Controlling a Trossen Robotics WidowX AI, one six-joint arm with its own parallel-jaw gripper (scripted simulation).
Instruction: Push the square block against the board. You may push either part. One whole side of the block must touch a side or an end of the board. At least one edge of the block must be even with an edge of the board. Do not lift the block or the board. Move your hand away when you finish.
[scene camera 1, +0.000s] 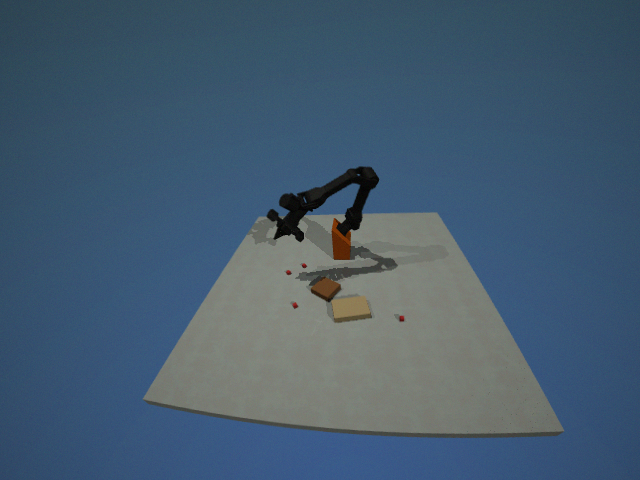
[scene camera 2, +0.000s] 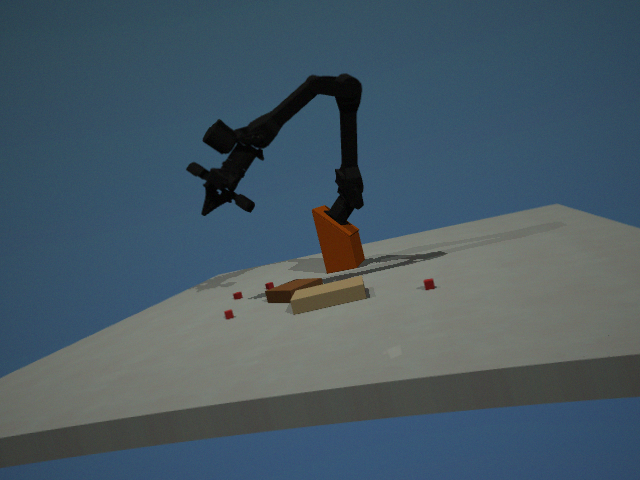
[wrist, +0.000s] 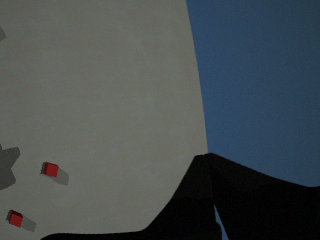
tan board: scene camera 1; scene camera 2; not seen in the wrist view (out of frame)
same spot on tan board: (scene camera 2: 352, 289) = (scene camera 1: 365, 315)
